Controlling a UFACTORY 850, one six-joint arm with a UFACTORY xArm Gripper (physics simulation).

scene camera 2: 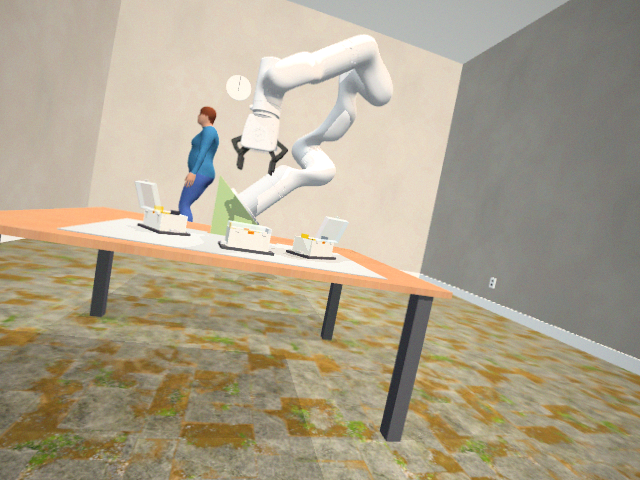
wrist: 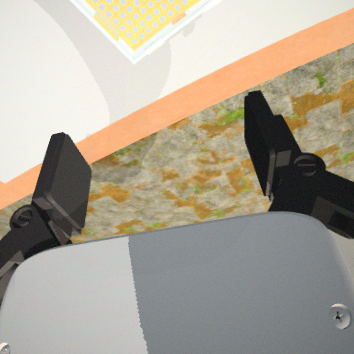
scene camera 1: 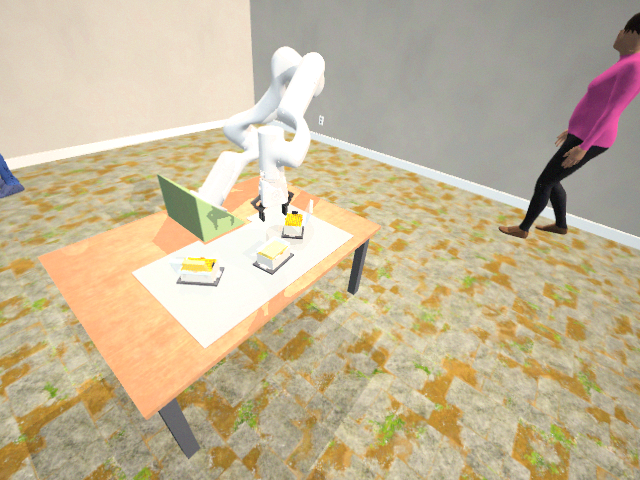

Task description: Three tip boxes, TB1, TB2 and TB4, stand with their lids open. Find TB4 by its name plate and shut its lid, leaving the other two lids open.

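Note:
Three white tip boxes stand on dark bases on the pale mat [scene camera 1: 206,320]. The left box [scene camera 1: 199,273] [scene camera 2: 165,221] has its lid [scene camera 2: 148,195] raised. The right box [scene camera 1: 293,228] [scene camera 2: 313,248] has its lid [scene camera 2: 333,229] tilted open. The middle box [scene camera 1: 273,258] [scene camera 2: 248,238] looks pale on top; its lid's angle is unclear. The name plates are too small to read, so I cannot tell which is TB4. My gripper [scene camera 1: 273,212] [scene camera 2: 255,167] [wrist: 159,133] is open and empty, high above the table. A box corner with a yellow perforated rack [wrist: 137,22] shows ahead in the wrist view.
A green upright panel [scene camera 1: 180,206] [scene camera 2: 223,211] stands between the arm's base and the boxes. The wooden table [scene camera 1: 87,289] [wrist: 225,86] has its edge below the gripper in the wrist view. A person in pink [scene camera 1: 602,105] and one in blue [scene camera 2: 203,149] stand off the table.

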